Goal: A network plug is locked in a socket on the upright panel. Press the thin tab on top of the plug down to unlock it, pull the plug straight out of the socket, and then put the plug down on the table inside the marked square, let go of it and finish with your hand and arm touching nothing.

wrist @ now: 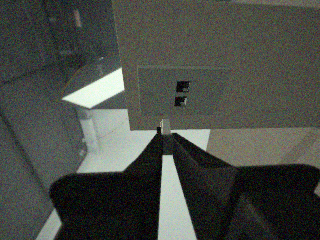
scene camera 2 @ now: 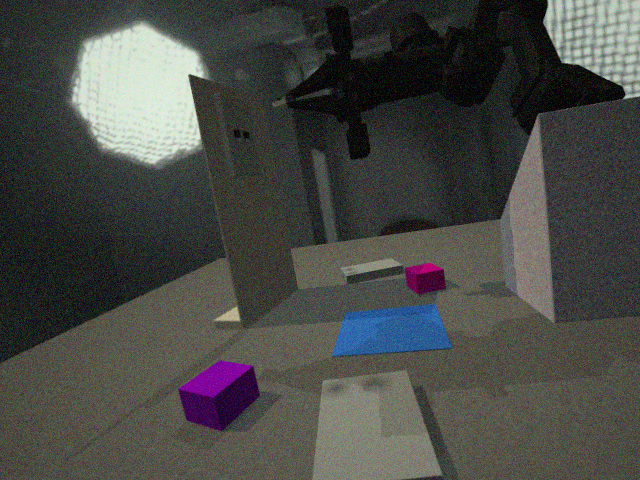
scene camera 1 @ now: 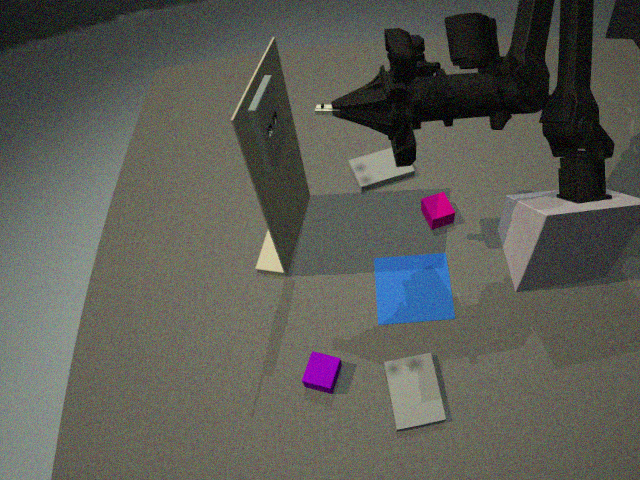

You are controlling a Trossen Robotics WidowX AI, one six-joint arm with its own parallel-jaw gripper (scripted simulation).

Scene:
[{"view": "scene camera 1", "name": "my gripper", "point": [332, 108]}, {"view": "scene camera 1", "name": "grey plate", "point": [413, 386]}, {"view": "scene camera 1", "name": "grey plate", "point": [371, 171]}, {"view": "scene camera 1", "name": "purple block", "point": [321, 373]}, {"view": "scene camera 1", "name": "magenta block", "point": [437, 209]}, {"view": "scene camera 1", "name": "upright panel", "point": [263, 122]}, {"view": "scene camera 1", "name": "blue marked square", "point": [409, 289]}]

